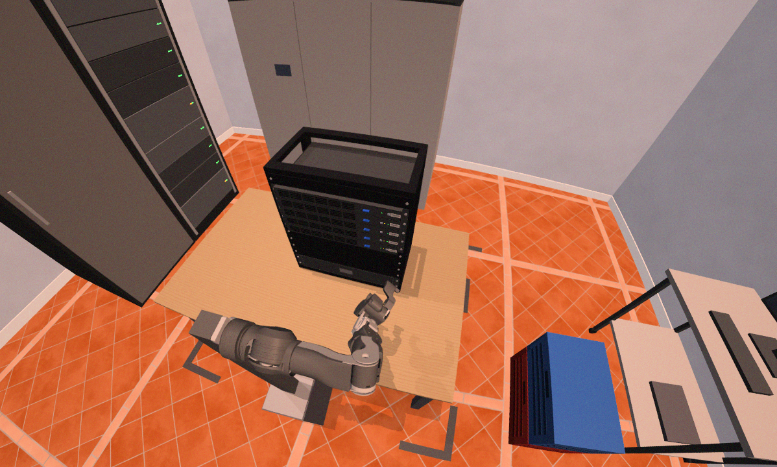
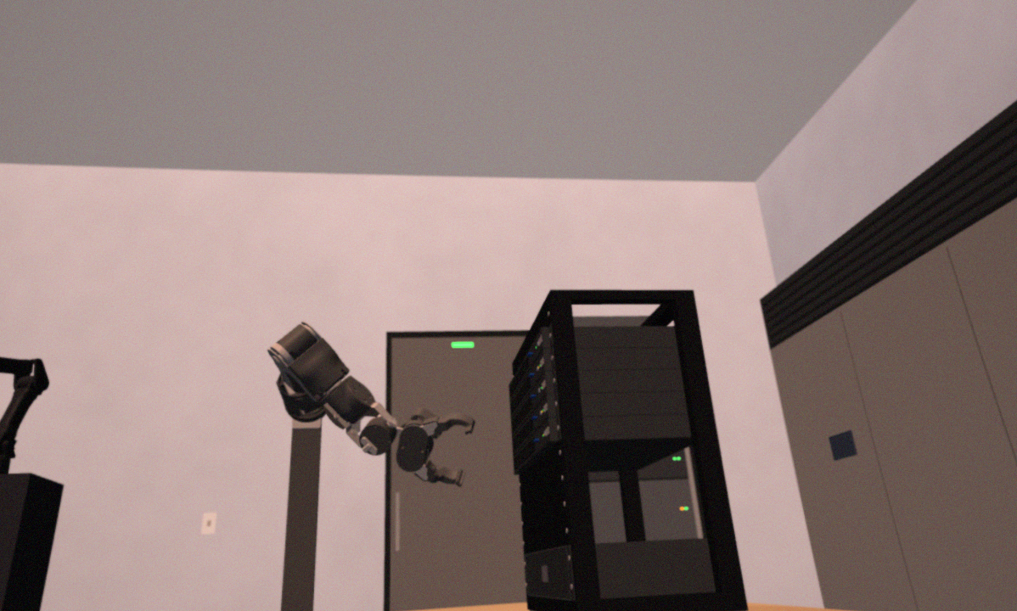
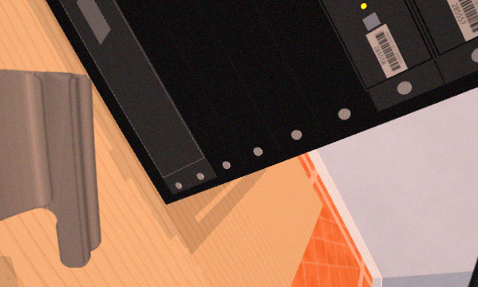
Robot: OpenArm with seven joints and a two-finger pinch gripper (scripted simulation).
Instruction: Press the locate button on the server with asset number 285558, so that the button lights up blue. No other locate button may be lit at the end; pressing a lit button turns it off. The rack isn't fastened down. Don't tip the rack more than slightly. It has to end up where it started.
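Right now my hand is 150 mm short of the locate button, 20 mm to the right of it and 40 mm below it.
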